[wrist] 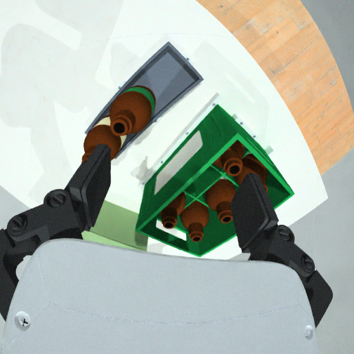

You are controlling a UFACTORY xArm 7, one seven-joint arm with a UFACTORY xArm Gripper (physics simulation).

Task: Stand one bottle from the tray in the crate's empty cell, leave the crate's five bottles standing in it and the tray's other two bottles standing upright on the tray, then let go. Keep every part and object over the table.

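My gripper (176, 176) is open and empty, its fingers wide apart. The green crate (217, 131) stands below, between and beyond the fingers. Bottle necks show in it at the lower left (170, 220), lower middle (196, 230), centre right (223, 205) and far right end (233, 164); another bottle (255, 167) there is partly behind the right finger. The middle cell on the tray side looks empty. On the grey tray (175, 67), a green-banded bottle (132, 111) and a cream-banded bottle (102, 140) stand upright. The left fingertip overlaps the cream-banded one in view. The tray's third bottle does not show.
The white table top (240, 65) surrounds the tray and crate. Its curved edge runs along the right, with wooden floor (300, 85) beyond. A pale green patch (117, 225) lies at the crate's lower left, partly behind the gripper.
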